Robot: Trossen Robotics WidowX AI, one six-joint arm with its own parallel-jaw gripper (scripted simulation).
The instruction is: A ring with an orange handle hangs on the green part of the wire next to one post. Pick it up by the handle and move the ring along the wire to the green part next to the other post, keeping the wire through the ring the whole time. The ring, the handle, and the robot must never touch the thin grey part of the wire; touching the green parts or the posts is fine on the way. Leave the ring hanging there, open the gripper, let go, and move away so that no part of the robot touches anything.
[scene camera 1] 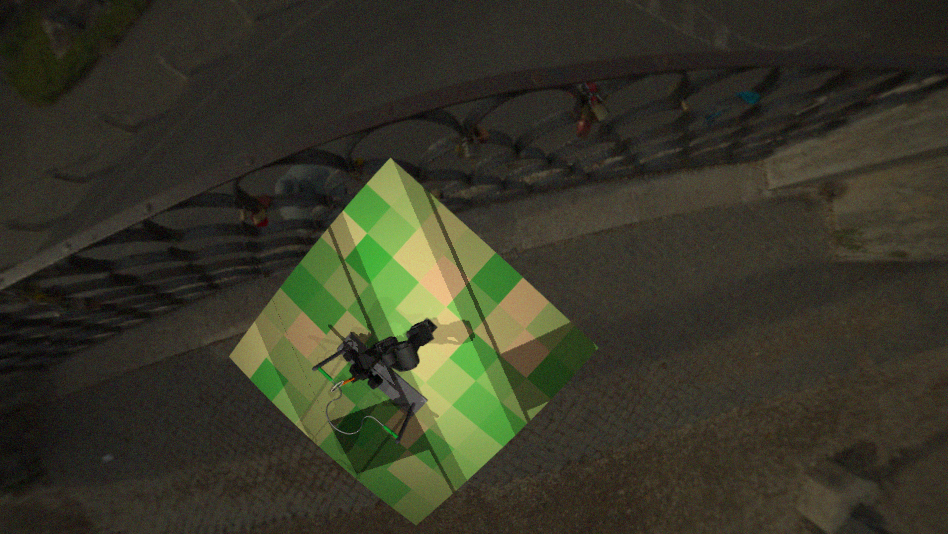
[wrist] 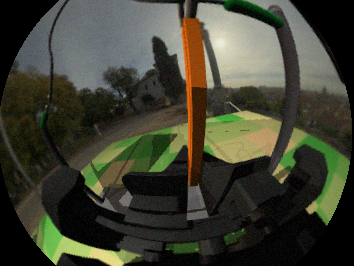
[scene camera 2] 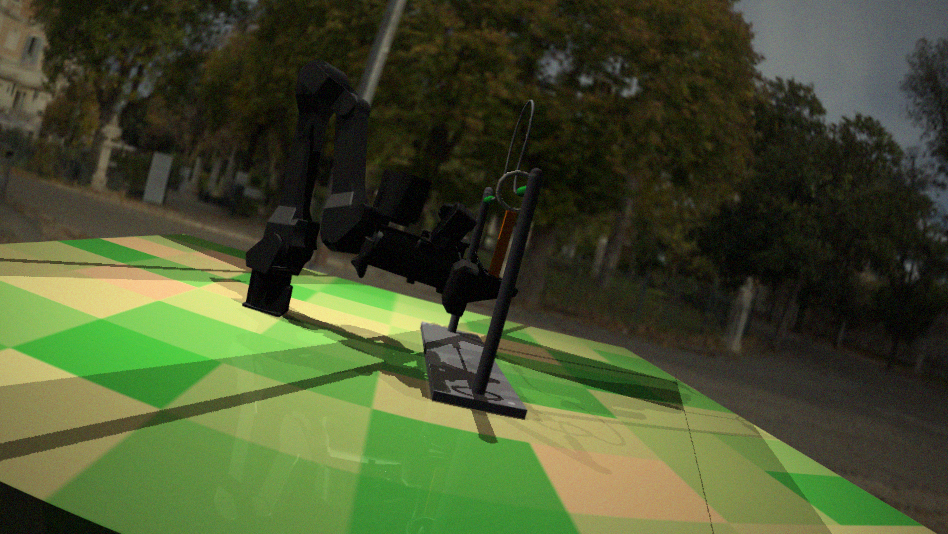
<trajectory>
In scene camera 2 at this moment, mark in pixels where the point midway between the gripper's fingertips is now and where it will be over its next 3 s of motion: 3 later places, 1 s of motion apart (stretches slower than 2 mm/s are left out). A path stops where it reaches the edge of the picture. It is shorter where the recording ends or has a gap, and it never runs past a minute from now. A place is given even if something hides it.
My gripper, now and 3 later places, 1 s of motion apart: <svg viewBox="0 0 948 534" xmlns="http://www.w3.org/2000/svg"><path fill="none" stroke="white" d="M516 292L500 263L478 198L488 151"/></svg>
</trajectory>
